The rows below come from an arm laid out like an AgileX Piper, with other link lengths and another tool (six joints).
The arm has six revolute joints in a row. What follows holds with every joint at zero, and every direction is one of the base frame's.
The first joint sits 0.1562 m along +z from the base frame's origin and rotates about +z.
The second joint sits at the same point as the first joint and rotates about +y.
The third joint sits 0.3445 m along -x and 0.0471 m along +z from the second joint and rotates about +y.
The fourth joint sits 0.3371 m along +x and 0.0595 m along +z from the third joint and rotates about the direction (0.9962, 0, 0.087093).
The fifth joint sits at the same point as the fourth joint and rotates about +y.
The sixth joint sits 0.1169 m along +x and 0.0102 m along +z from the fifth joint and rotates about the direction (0.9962, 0, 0.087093).
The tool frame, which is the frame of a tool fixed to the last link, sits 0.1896 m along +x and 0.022 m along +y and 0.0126 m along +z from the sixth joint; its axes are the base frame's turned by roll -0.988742, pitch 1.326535 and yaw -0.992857 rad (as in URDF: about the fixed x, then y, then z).
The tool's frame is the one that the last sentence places.
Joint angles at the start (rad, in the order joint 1, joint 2, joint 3, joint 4, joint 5, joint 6):
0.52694 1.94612 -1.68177 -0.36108 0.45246 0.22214
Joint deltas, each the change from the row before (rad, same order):
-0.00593 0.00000 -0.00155 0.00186 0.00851 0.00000
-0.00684 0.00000 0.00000 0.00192 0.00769 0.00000
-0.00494 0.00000 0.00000 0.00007 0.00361 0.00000
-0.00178 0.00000 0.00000 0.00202 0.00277 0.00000
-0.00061 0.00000 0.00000 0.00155 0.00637 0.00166
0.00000 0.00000 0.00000 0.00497 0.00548 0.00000
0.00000 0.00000 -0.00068 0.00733 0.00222 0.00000
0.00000 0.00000 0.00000 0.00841 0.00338 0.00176
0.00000 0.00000 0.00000 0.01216 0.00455 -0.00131
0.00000 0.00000 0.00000 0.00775 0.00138 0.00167
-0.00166 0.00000 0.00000 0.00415 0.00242 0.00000
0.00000 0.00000 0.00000 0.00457 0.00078 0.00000
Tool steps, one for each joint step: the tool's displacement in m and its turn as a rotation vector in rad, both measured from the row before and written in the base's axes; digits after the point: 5 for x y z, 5 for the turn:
0.00137 -0.00508 -0.00110 -0.00208 0.00621 -0.00921
0.00143 -0.00571 -0.00182 -0.00233 0.00696 -0.00983
0.00131 -0.00394 -0.00083 -0.00179 0.00287 -0.00620
0.00016 -0.00144 -0.00069 0.00033 0.00315 -0.00308
-0.00061 -0.00130 -0.00147 -0.00062 0.00619 -0.00402
-0.00100 -0.00034 -0.00138 0.00149 0.00671 -0.00272
-0.00067 0.00059 -0.00030 0.00551 0.00467 -0.00202
-0.00101 0.00048 -0.00096 0.00687 0.00715 -0.00361
-0.00147 0.00074 -0.00136 0.00716 0.00913 -0.00277
-0.00073 0.00076 -0.00047 0.00724 0.00523 -0.00277
-0.00004 -0.00098 -0.00065 0.00235 0.00393 -0.00311
-0.00044 0.00045 -0.00028 0.00354 0.00281 -0.00103

